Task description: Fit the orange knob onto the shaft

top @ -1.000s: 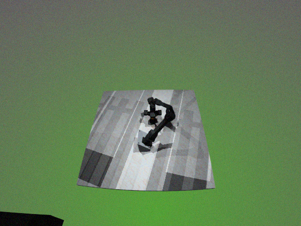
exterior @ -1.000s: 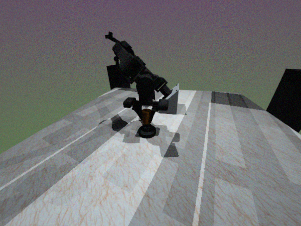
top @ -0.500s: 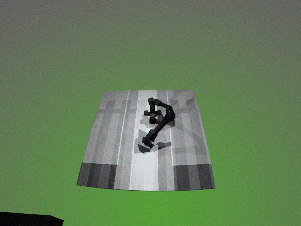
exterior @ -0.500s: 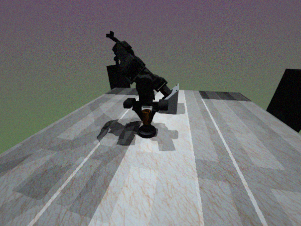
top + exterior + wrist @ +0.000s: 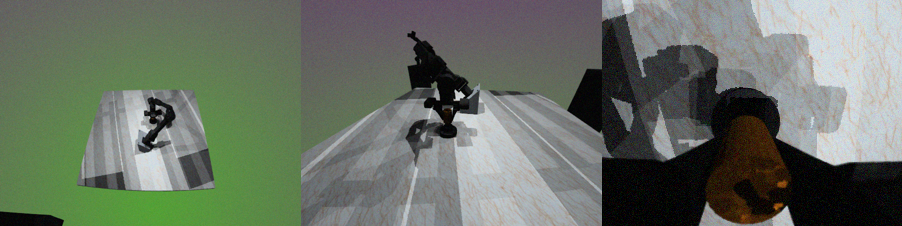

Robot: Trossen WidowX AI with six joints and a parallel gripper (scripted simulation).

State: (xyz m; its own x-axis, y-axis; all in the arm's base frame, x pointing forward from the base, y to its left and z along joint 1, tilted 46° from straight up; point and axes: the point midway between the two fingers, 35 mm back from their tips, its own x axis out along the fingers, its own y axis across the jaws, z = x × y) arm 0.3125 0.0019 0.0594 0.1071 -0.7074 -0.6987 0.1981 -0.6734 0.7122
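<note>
Right now the orange knob is 20 mm above my gripper tip. Round my gripper tip: dark round pedestal (40 mm below).
</note>
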